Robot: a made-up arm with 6 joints.
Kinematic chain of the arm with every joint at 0, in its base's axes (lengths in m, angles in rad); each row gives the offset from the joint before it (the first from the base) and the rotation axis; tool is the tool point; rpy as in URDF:
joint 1: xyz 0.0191 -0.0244 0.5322 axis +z
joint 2: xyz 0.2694 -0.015 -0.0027 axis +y
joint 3: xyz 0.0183 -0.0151 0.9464 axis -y
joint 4: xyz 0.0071 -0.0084 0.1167 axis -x
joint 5: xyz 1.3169 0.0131 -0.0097 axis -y
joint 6: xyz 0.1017 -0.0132 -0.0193 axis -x
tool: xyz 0.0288 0.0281 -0.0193 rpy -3.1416 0 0
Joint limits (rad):
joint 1: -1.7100..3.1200
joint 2: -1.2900..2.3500
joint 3: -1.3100..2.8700
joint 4: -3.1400..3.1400
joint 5: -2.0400..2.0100
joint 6: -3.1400..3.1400
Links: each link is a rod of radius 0.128 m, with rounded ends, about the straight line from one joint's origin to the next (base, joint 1, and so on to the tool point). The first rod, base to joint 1, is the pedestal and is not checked.
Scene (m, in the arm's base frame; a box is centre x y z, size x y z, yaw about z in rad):
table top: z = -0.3
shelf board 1: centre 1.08 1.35 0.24 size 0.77 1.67 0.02 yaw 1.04
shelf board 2: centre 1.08 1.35 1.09 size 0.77 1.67 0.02 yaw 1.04
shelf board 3: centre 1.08 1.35 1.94 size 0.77 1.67 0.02 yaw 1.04
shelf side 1: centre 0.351 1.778 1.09 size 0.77 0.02 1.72 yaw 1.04
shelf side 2: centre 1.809 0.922 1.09 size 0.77 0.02 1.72 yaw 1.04
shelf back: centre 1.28 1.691 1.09 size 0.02 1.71 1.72 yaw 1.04
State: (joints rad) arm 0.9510 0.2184 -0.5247 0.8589 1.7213 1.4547
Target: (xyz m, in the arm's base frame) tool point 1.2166 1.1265 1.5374
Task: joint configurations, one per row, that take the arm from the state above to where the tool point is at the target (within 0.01 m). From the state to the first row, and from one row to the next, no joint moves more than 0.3 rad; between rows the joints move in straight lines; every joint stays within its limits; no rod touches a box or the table.
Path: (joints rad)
1: 0.9254 -0.0535 -0.7666 0.8805 1.8175 1.4620
2: 0.8998 -0.3255 -1.0085 0.9021 1.9138 1.4692
3: 0.8741 -0.5974 -1.2505 0.9237 2.0100 1.4765
4: 0.7819 -0.5752 -1.0186 0.8975 1.9472 1.4744
5: 0.6896 -0.5530 -0.7867 0.8712 1.8845 1.4723
6: 0.5974 -0.5309 -0.5548 0.8450 1.8217 1.4702
7: 0.6686 -0.2648 -0.3328 0.8325 1.7616 1.4658
8: 0.7399 0.0013 -0.1108 0.8199 1.7015 1.4614

